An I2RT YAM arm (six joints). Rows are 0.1 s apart.
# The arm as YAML. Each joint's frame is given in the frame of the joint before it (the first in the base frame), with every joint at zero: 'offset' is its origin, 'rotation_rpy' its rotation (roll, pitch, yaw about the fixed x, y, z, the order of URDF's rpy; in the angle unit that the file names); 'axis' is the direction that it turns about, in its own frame. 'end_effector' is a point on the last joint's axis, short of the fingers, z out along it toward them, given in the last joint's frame.
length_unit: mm
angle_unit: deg
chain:
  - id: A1
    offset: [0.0, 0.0, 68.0]
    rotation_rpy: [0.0, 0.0, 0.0]
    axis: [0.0, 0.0, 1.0]
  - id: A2
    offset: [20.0, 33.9, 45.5]
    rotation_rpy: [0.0, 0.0, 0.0]
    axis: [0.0, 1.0, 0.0]
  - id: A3
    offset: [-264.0, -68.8, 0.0]
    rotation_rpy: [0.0, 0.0, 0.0]
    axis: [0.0, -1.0, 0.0]
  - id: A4
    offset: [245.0, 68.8, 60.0]
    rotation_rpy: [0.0, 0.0, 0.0]
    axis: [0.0, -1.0, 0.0]
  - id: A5
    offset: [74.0, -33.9, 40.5]
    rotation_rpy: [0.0, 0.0, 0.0]
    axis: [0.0, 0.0, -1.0]
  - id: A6
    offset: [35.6, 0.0, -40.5]
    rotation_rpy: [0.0, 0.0, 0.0]
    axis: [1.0, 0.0, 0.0]
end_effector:
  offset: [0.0, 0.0, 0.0]
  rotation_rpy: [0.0, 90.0, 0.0]
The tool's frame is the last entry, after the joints.
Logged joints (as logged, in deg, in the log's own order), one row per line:
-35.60 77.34 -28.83 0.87 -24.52 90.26
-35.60 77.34 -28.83 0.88 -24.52 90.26
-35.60 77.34 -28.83 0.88 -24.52 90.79
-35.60 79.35 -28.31 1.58 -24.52 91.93
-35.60 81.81 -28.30 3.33 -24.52 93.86
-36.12 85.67 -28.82 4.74 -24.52 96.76
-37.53 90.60 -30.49 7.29 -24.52 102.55
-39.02 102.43 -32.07 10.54 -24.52 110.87
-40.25 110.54 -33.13 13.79 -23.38 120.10
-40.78 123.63 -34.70 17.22 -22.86 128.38
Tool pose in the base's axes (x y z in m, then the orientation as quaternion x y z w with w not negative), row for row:
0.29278 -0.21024 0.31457 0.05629 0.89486 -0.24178 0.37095
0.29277 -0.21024 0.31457 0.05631 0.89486 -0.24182 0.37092
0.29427 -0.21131 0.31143 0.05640 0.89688 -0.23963 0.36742
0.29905 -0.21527 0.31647 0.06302 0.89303 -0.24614 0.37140
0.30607 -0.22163 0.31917 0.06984 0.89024 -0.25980 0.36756
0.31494 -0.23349 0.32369 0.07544 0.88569 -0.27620 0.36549
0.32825 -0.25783 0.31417 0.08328 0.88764 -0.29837 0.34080
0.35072 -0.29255 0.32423 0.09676 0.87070 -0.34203 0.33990
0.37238 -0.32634 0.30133 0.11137 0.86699 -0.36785 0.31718
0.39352 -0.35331 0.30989 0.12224 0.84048 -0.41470 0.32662
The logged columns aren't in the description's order. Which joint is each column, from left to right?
Columns, left to right: A1, A3, A6, A5, A4, A2.
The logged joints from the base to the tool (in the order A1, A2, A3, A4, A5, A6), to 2 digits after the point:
-35.60 90.26 77.34 -24.52 0.87 -28.83
-35.60 90.26 77.34 -24.52 0.88 -28.83
-35.60 90.79 77.34 -24.52 0.88 -28.83
-35.60 91.93 79.35 -24.52 1.58 -28.31
-35.60 93.86 81.81 -24.52 3.33 -28.30
-36.12 96.76 85.67 -24.52 4.74 -28.82
-37.53 102.55 90.60 -24.52 7.29 -30.49
-39.02 110.87 102.43 -24.52 10.54 -32.07
-40.25 120.10 110.54 -23.38 13.79 -33.13
-40.78 128.38 123.63 -22.86 17.22 -34.70

